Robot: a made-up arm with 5 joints.
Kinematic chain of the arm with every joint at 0, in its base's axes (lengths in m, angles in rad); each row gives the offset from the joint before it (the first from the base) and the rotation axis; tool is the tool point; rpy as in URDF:
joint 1: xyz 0 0 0.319 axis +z
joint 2: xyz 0 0 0 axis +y
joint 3: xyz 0.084 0 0.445 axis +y
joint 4: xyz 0.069 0 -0.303 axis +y
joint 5: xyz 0.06 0 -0.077 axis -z
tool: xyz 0 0 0 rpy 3.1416 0 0
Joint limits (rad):
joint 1: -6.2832..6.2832
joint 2: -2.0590..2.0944
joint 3: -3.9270..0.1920
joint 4: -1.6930..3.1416
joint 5: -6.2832..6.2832
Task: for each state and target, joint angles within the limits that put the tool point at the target. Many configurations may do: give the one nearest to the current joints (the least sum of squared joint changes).
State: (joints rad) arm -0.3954 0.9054 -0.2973 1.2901 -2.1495
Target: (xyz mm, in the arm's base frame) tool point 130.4 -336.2 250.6
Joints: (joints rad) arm -1.2008 0.6156 -0.6672 1.2450 -2.1495
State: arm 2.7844 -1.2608 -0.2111 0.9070 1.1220
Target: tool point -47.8 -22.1 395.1
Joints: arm 3.5747 -0.5118 0.1485 0.7641 1.1220
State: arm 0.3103 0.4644 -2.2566 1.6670 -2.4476
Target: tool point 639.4 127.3 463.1
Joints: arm 0.1965 0.6734 -1.8462 1.8071 -2.4476
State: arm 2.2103 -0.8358 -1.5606 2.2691 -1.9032
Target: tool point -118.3 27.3 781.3
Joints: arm 2.9148 -0.5863 -1.2300 2.2664 -1.9032
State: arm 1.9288 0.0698 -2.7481 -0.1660 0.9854
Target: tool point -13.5 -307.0 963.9
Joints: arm 1.5269 -0.1513 -3.5881 -0.5099 0.9854
